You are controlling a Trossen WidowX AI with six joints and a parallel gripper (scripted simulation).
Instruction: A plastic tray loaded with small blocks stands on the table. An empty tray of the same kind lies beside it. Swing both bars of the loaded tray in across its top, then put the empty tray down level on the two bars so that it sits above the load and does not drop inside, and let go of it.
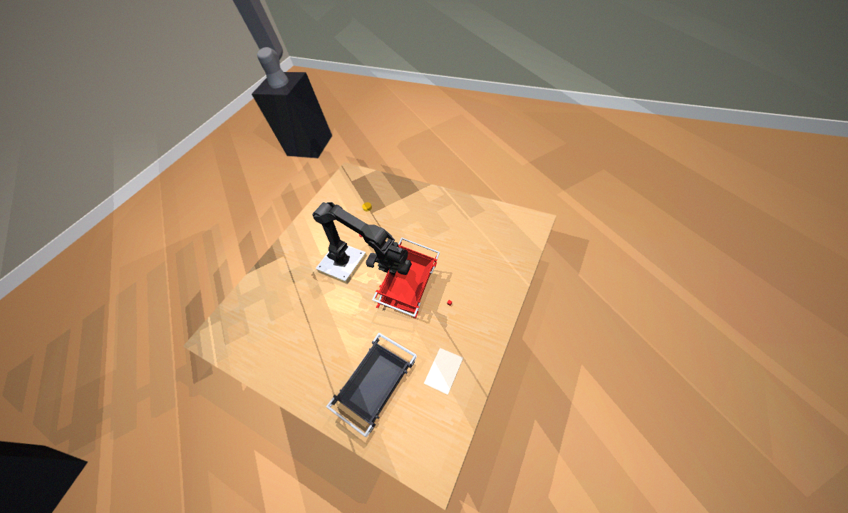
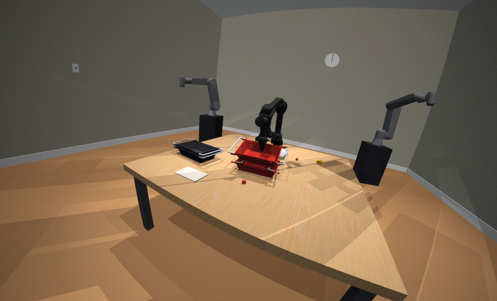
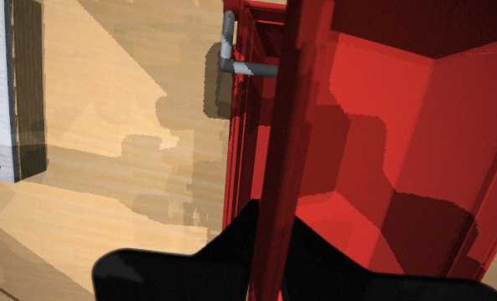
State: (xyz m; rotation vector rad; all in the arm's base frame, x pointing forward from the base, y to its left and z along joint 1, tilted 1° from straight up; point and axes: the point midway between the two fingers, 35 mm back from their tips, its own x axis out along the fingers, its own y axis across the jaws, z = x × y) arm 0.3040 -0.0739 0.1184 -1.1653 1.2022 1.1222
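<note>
Now: gripper tip 70 mm short of the red tray, 10 mm to the left of it and 10 mm below it. From my gripper tip the other things lie so: yellow disc 320 mm behind, 450 mm to the left, 100 mm below; then white card 290 mm ahead, 320 mm to the right, 110 mm below.
</note>
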